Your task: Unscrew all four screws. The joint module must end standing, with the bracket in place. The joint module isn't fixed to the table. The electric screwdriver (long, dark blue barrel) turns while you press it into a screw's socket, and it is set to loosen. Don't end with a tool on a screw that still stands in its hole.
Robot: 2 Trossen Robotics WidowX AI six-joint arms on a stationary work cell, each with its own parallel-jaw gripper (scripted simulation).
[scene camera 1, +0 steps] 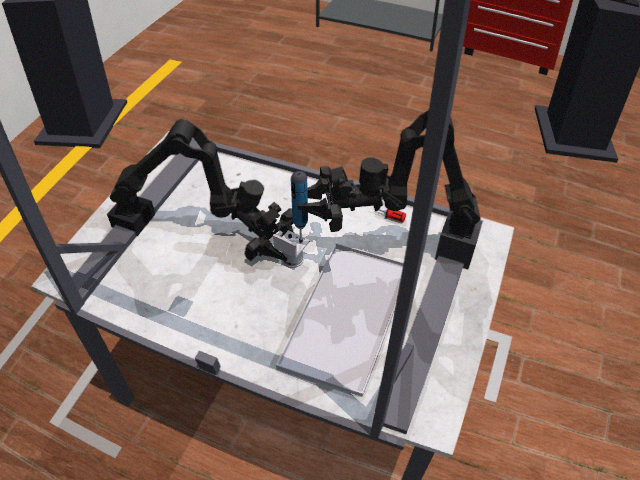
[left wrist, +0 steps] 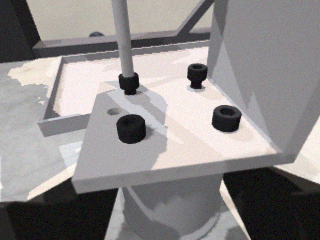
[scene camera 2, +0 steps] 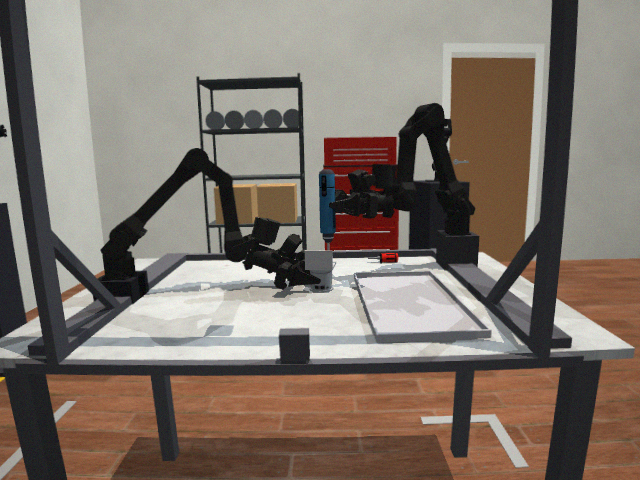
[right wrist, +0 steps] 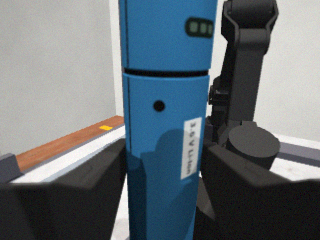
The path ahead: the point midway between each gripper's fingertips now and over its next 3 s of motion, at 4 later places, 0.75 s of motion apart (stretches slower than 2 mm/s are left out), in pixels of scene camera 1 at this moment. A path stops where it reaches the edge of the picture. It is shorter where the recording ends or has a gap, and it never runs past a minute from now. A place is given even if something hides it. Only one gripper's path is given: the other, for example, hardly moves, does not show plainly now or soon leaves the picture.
My left gripper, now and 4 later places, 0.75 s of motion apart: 294, 253; 283, 244; 283, 223; 283, 218; 300, 240
